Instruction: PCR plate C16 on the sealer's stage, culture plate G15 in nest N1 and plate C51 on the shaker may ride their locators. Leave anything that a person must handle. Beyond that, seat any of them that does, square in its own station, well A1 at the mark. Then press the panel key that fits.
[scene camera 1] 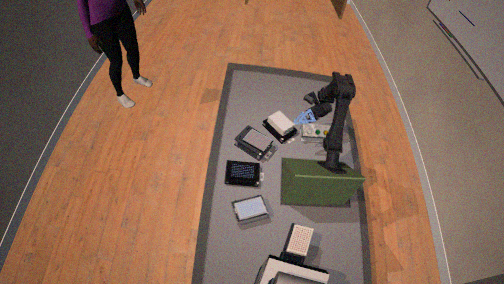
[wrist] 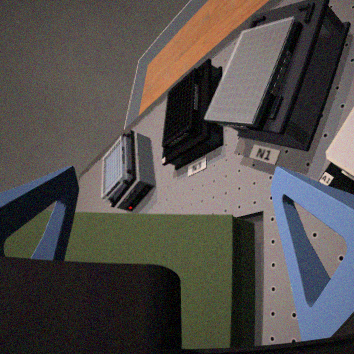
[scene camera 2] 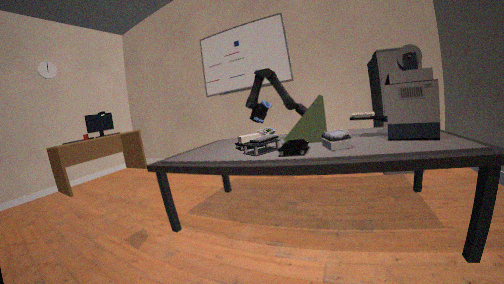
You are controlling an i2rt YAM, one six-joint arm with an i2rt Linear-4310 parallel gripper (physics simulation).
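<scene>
My gripper [scene camera 1: 302,118] [scene camera 2: 262,111] [wrist: 174,177] is open and empty, high above the table beside the panel [scene camera 1: 315,132]. Culture plate G15 [scene camera 1: 258,138] [wrist: 250,75] lies on nest N1 [wrist: 320,90]; in the wrist view it stands high and reaches past the nest's left side, but whether it rides a locator I cannot tell. Plate C51 [scene camera 1: 251,208] [wrist: 115,167] lies on the shaker [scene camera 2: 337,144] [wrist: 143,160], which shows a red light; its seating is unclear. Plate C16 [scene camera 1: 300,239] [scene camera 2: 362,115] lies on the sealer's stage; its seating and well A1 are too small to judge.
A black plate [scene camera 1: 243,170] [wrist: 181,107] sits in nest N3. A white block [scene camera 1: 281,121] lies on a black nest beyond N1. A green wedge-shaped block [scene camera 1: 320,187] [scene camera 2: 312,122] [wrist: 150,237] stands by the arm's base. The sealer [scene camera 2: 414,107] stands at the table's far end. A person [scene camera 1: 117,45] stands away from the table.
</scene>
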